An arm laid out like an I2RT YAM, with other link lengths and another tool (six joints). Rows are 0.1 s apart.
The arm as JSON. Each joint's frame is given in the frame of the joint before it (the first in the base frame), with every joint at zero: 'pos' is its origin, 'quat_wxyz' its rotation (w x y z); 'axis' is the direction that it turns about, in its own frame. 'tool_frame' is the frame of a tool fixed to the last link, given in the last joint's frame.
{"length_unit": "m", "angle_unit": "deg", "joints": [
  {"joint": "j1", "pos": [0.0, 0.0, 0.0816], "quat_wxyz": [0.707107, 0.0, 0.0, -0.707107], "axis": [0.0, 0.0, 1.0]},
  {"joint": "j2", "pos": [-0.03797, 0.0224, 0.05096], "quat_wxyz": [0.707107, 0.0, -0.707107, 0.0], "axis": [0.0, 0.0, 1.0]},
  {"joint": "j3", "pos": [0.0, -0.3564, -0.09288], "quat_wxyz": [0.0, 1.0, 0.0, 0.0], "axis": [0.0, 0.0, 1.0]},
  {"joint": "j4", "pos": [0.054, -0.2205, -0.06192], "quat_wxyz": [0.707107, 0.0, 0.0, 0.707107], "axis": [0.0, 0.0, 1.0]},
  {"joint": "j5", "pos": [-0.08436, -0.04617, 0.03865], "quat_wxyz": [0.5, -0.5, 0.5, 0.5], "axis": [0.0, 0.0, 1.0]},
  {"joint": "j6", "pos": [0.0, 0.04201, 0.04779], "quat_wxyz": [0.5, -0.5, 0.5, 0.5], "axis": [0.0, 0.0, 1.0]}
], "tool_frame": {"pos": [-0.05, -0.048, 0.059], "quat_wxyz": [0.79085, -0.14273, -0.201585, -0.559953]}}
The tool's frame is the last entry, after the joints.
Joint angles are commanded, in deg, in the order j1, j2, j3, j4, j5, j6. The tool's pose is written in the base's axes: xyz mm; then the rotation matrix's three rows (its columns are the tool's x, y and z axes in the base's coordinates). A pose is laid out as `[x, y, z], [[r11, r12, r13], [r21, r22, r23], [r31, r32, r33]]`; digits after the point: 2 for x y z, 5 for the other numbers.
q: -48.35, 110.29, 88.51, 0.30, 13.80, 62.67
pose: [380.03, -414.04, 379.37], [[0.51955, -0.83124, 0.19776], [-0.57897, -0.51270, -0.63398], [0.62838, 0.21489, -0.74763]]
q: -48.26, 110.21, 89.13, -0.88, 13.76, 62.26
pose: [380.34, -412.74, 380.25], [[0.52940, -0.82629, 0.19229], [-0.57858, -0.51742, -0.63050], [0.62047, 0.22253, -0.75200]]
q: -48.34, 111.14, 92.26, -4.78, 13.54, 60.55
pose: [382.97, -415.42, 379.43], [[0.56335, -0.80900, 0.16780], [-0.57769, -0.53089, -0.62003], [0.59068, 0.25235, -0.76643]]
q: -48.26, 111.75, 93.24, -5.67, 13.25, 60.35
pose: [385.87, -416.53, 377.67], [[0.57194, -0.80318, 0.16671], [-0.57741, -0.53854, -0.61365], [0.58265, 0.25471, -0.77178]]
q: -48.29, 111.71, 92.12, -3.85, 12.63, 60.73
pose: [386.45, -415.96, 376.52], [[0.56567, -0.80381, 0.18414], [-0.57126, -0.54301, -0.61547], [0.59471, 0.24296, -0.76635]]
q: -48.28, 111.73, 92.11, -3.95, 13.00, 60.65
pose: [386.12, -416.50, 375.73], [[0.56540, -0.80551, 0.17743], [-0.57384, -0.53867, -0.61688], [0.59248, 0.24697, -0.76680]]
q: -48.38, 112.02, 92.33, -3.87, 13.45, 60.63
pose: [386.02, -419.22, 374.66], [[0.56182, -0.80959, 0.17005], [-0.57740, -0.53097, -0.62022], [0.59242, 0.25027, -0.76577]]
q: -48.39, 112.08, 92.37, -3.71, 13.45, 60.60
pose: [386.28, -419.64, 374.87], [[0.56113, -0.80987, 0.17098], [-0.57617, -0.53048, -0.62178], [0.59427, 0.25039, -0.76430]]
